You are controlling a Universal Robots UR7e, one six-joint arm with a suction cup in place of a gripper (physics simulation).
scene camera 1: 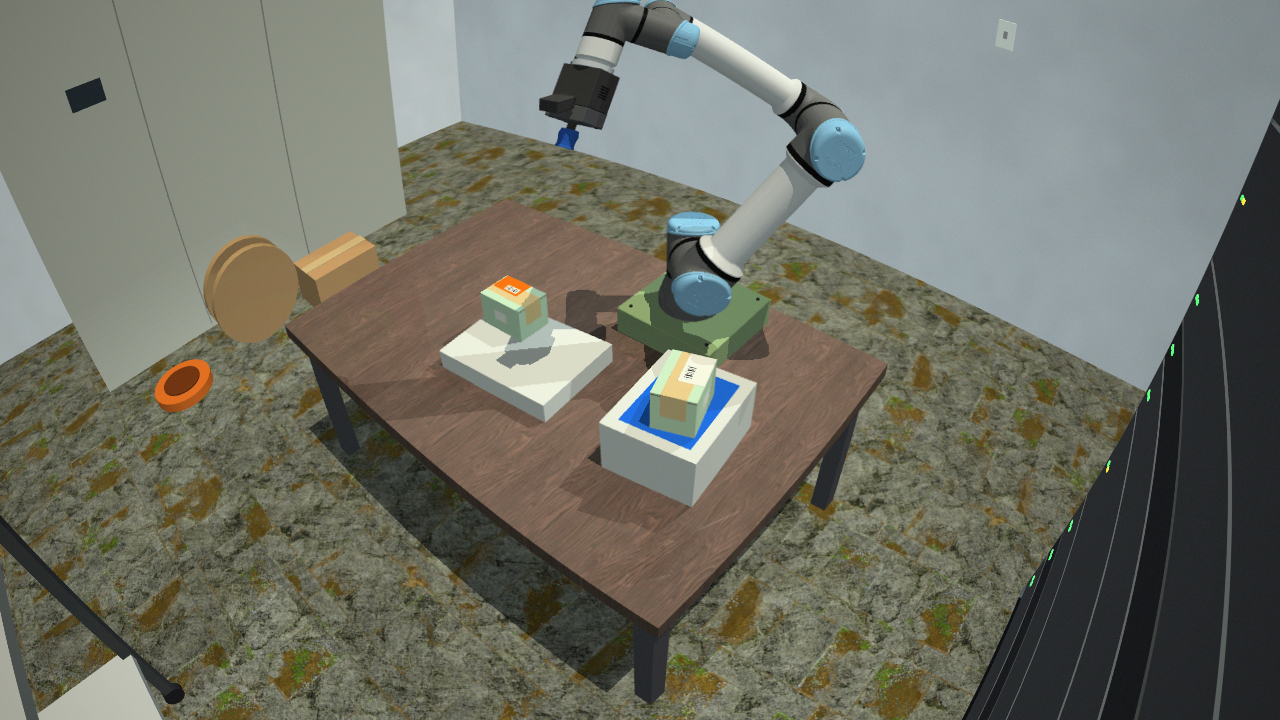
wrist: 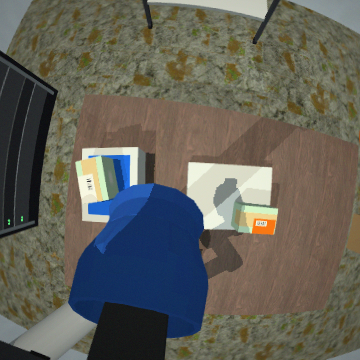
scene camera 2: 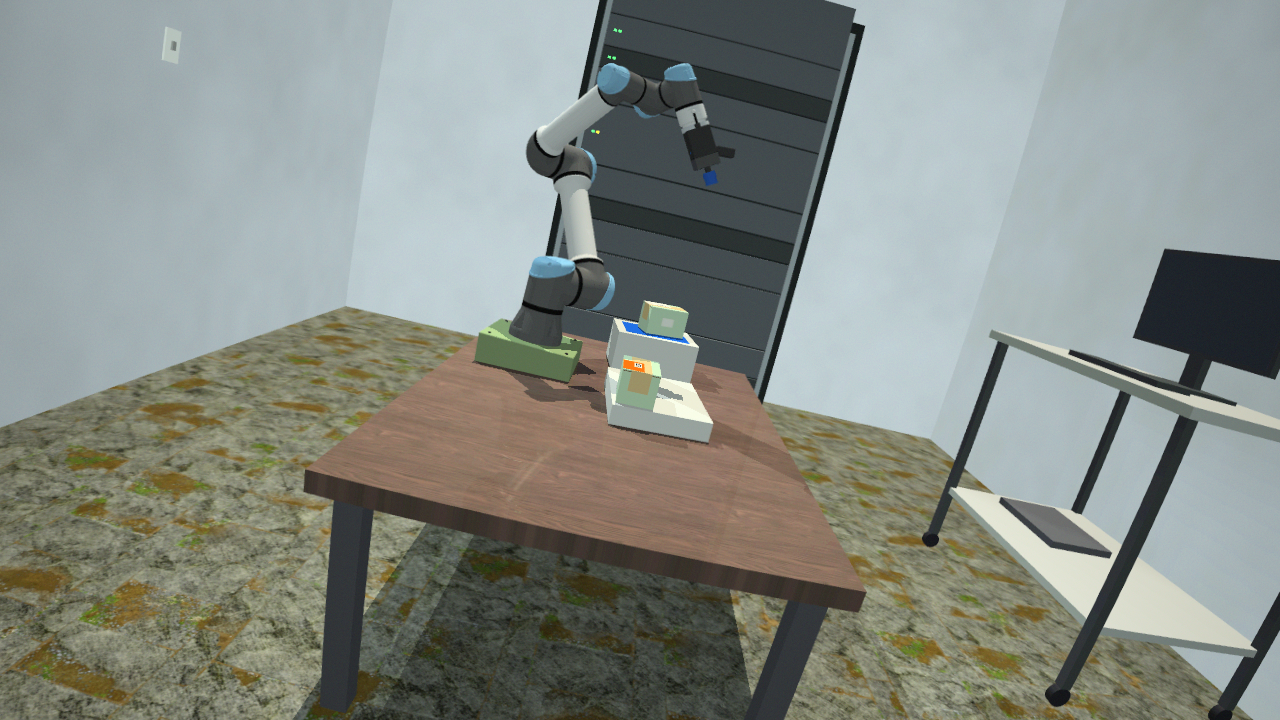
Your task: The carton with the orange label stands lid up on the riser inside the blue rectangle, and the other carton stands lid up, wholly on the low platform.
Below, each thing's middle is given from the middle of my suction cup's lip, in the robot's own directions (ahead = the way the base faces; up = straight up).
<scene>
Now: suction cup 54 cm above the white riser (scene camera 1: 679,467), 23 cm to the right of it and 2 cm past it. Round my suction cup: low white platform (scene camera 1: 539,375) 58 cm below, 19 cm to the right, 3 cm behind.
</scene>
